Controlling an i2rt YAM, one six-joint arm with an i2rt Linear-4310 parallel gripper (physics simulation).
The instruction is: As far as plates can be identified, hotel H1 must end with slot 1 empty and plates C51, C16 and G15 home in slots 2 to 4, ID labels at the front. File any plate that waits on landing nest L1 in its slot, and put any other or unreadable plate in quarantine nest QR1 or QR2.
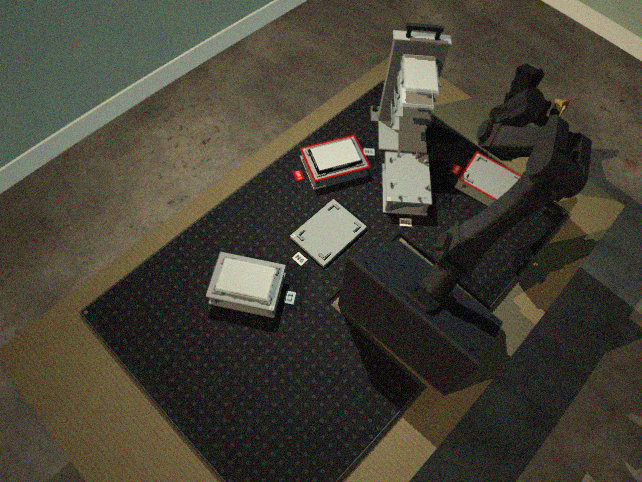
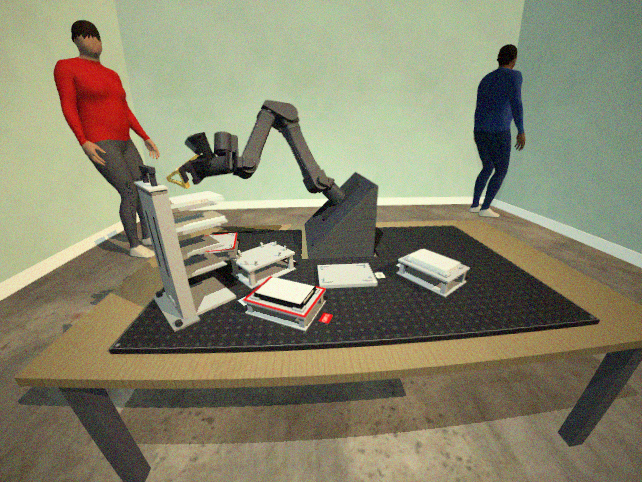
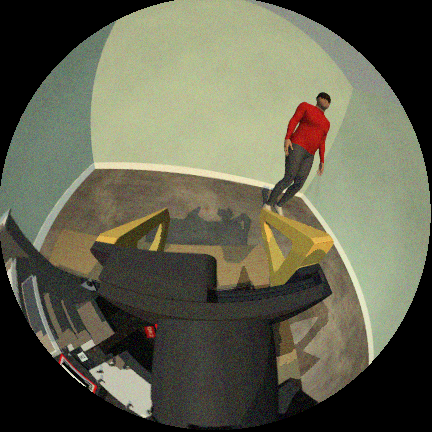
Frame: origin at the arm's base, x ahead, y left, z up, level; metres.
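Seen in the pictures: gripper, fingertip midpoint: (image 1: pixel 551 94) (image 2: pixel 175 173) (image 3: pixel 214 212); arm's base, link origin: (image 1: pixel 429 295) (image 2: pixel 341 200).
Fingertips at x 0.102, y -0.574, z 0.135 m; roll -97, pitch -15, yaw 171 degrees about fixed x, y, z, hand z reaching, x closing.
Observation:
Pixels of each thing's top centre, then the offset from my fingertips to it. "*": a spot on its surface instead.
- white plate, top centre: (image 1: pixel 245 277) (image 2: pixel 434 258) dx +0.239, dy +0.804, dz -0.228 m
- landing nest L1, surface spot: (image 1: pixel 212 286) * dx +0.281, dy +0.872, dz -0.243 m
- white-topped plate with a dark edge, top centre: (image 2: pixel 285 289) (image 1: pixel 335 154) dx +0.352, dy +0.383, dz -0.238 m
- raised white nest with pegs, top centre: (image 1: pixel 409 173) (image 2: pixel 261 249) dx +0.164, dy +0.298, dz -0.216 m
- low flat nest, top centre: (image 1: pixel 329 229) (image 2: pixel 345 271) dx +0.211, dy +0.550, dz -0.274 m
My gripper (image 2: pixel 178 177) (image 3: pixel 214 212) is open and empty, raised near the top of hotel H1 (image 1: pixel 396 57) (image 2: pixel 168 249) on the arm side. White plates (image 1: pixel 420 72) (image 2: pixel 199 223) lie on the hotel's upper levels; their IDs and the lower levels' contents cannot be read clearly. A white plate (image 1: pixel 246 278) (image 2: pixel 434 260) lies on landing nest L1 (image 1: pixel 212 286). A white-topped plate with a dark edge (image 1: pixel 336 154) (image 2: pixel 285 290) lies on one red-rimmed quarantine nest. The other, QR2 (image 1: pixel 487 175), shows no plate on its visible part.
A raised white nest with pegs (image 1: pixel 407 176) (image 2: pixel 263 256) (image 3: pixel 122 385) stands beside the hotel. A low flat nest (image 1: pixel 329 232) (image 2: pixel 346 275) lies between it and L1. The arm's dark wedge base (image 2: pixel 344 223) stands behind. A person in red (image 2: pixel 98 101) (image 3: pixel 310 127) stands beyond the hotel.

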